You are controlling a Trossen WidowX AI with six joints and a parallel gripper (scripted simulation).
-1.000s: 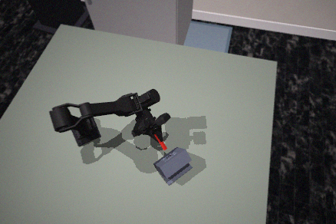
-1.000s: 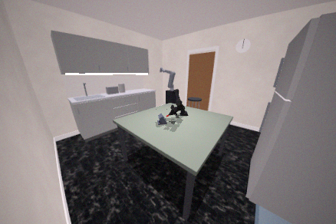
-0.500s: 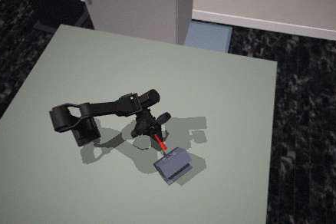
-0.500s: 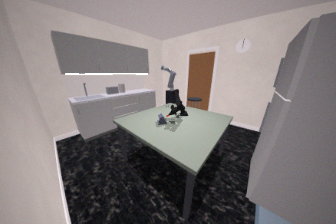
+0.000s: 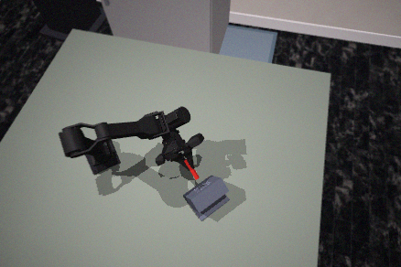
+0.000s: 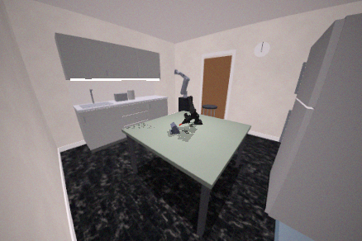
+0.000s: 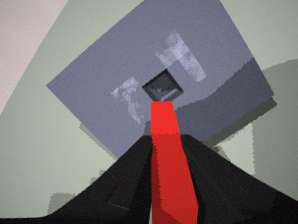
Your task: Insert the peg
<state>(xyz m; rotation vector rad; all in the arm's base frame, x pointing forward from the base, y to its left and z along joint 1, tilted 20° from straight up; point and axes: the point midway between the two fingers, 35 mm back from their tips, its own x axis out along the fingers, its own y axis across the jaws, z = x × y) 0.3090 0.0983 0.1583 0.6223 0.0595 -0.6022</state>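
The red peg lies 20 mm ahead of my hand, 10 mm to the right of it and 20 mm below it.
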